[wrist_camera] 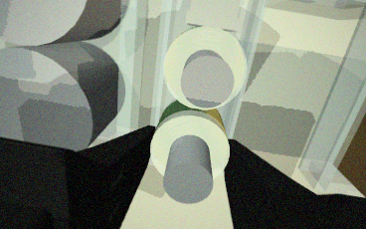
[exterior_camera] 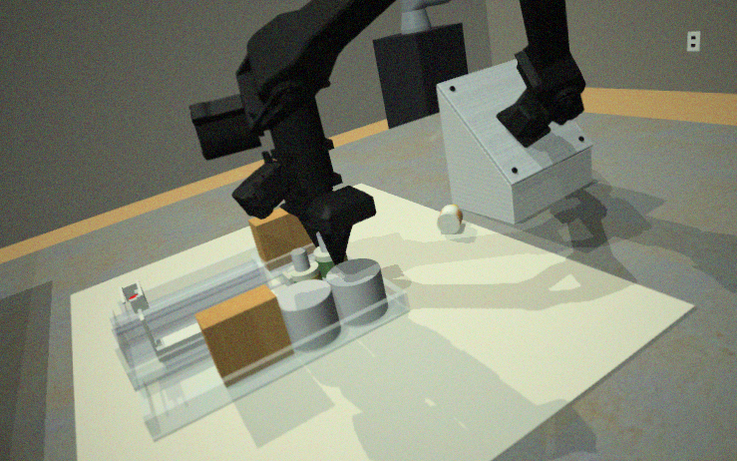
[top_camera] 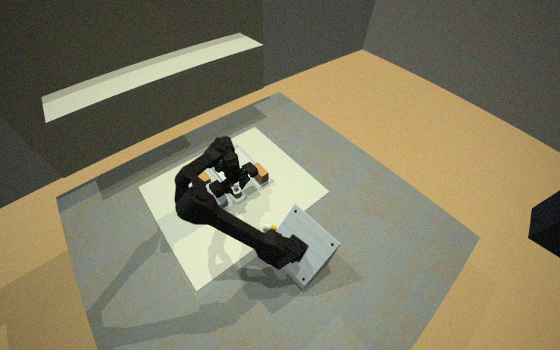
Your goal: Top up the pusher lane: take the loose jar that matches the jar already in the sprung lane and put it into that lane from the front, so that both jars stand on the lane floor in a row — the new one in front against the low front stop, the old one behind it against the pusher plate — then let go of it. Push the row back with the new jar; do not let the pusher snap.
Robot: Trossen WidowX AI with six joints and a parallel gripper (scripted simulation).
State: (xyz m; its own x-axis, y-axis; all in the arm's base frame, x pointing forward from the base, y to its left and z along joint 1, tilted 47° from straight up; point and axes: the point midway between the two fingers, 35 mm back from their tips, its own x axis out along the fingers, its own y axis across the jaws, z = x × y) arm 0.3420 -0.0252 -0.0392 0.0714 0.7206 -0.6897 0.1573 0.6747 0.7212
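My gripper tip is 140 mm short of the clear pusher lane, 50 mm to the left of it and 20 mm above it. From my gripper tip the other things lie so: red mark: 210 mm ahead, 70 mm to the right, 30 mm above.
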